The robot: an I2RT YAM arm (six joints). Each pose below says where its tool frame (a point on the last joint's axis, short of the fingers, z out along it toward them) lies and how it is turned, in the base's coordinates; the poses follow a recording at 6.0 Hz.
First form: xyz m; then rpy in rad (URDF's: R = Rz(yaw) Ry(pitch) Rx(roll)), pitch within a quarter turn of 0, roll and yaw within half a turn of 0.
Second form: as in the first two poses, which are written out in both.
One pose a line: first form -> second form
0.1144, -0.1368, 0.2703, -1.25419, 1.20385, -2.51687 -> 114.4, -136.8, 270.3, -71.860, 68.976, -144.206
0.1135, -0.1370, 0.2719, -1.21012, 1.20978, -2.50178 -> 113.5, -137.0, 271.9, -69.335, 69.315, -143.341
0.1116, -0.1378, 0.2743, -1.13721, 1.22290, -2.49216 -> 111.6, -137.8, 274.3, -65.157, 70.067, -142.790
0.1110, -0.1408, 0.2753, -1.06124, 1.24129, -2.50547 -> 111.0, -140.8, 275.3, -60.805, 71.121, -143.553
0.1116, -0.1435, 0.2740, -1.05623, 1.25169, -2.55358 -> 111.6, -143.5, 274.0, -60.518, 71.717, -146.309
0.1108, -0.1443, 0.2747, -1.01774, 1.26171, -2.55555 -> 110.8, -144.3, 274.7, -58.312, 72.291, -146.422
